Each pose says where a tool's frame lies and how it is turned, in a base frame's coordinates. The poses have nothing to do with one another.
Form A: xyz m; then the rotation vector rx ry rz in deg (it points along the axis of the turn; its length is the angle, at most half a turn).
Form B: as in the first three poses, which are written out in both.
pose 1, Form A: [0.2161 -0.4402 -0.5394 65.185 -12.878 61.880]
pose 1, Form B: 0.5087 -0.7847 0.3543 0.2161; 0.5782 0.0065 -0.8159 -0.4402; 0.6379 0.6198 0.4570 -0.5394; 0 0 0 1
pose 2, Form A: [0.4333 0.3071 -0.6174 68.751 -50.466 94.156]
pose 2, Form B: -0.1331 -0.9361 0.3256 0.4333; 0.2471 -0.3495 -0.9038 0.3071; 0.9598 -0.0398 0.2778 -0.6174; 0 0 0 1
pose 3, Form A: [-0.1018 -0.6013 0.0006 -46.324 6.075 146.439]
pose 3, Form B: -0.7243 -0.4445 -0.5270 -0.1018; 0.3993 -0.8936 0.2049 -0.6013; -0.5620 -0.0621 0.8248 0.0006; 0 0 0 1
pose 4, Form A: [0.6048 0.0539 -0.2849 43.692 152.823 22.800]
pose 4, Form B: -0.7992 0.4560 0.3916 0.6048; 0.5504 0.8170 0.1721 0.0539; -0.2415 0.3531 -0.9039 -0.2849; 0 0 0 1
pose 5, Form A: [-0.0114 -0.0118 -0.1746 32.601 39.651 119.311]
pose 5, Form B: -0.5379 -0.5791 0.6127 -0.0114; 0.8306 -0.4883 0.2676 -0.0118; 0.1442 0.6528 0.7436 -0.1746; 0 0 0 1
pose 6, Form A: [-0.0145 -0.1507 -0.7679 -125.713 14.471 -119.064]
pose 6, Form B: 0.0498 -0.0456 0.9977 -0.0145; -0.1948 -0.9802 -0.0350 -0.1507; 0.9796 -0.1926 -0.0577 -0.7679; 0 0 0 1
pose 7, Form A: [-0.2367 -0.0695 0.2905 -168.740 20.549 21.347]
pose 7, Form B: 0.9405 -0.2537 -0.2259 -0.2367; -0.2161 -0.9599 0.1783 -0.0695; -0.2621 -0.1189 -0.9577 0.2905; 0 0 0 1
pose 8, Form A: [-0.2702 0.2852 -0.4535 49.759 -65.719 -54.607]
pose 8, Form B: 0.1380 0.1596 -0.9775 -0.2702; -0.9317 0.3556 -0.0735 0.2852; 0.3359 0.9209 0.1977 -0.4535; 0 0 0 1
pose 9, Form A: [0.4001 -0.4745 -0.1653 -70.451 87.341 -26.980]
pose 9, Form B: 0.1034 -0.4490 0.8875 0.4001; -0.8714 0.3894 0.2985 -0.4745; -0.4796 -0.8042 -0.3510 -0.1653; 0 0 0 1
